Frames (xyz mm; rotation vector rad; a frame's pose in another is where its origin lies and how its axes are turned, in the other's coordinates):
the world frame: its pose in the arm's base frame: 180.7 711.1 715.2 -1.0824 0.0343 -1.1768
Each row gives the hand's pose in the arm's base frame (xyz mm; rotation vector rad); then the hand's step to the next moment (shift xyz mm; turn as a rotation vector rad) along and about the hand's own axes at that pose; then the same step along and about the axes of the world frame.
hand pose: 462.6 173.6 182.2 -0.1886 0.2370 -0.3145
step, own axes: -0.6 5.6 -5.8 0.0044 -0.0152 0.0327
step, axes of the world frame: -6.9 4.1 -0.7 0.0283 -0.0171 0.0150
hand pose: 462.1 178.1 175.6 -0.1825 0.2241 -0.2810
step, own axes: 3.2 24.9 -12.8 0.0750 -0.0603 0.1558
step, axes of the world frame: -21.7 16.4 7.4 0.1556 -0.0337 0.0904
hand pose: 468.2 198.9 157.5 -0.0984 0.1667 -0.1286
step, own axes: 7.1 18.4 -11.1 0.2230 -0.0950 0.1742
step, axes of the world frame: -15.9 14.5 7.2 0.2580 0.0726 0.1314
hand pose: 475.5 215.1 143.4 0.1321 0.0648 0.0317
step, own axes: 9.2 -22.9 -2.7 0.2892 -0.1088 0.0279
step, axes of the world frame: 17.7 11.9 -12.7 0.2033 0.2176 0.0872
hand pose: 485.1 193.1 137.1 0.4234 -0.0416 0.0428
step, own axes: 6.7 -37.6 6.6 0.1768 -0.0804 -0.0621
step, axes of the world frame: 26.8 13.3 -24.6 0.0725 0.1886 0.0270
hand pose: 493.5 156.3 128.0 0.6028 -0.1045 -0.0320
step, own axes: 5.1 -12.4 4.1 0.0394 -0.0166 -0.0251
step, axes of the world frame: 10.1 5.9 -7.7 0.0070 0.0486 0.0071
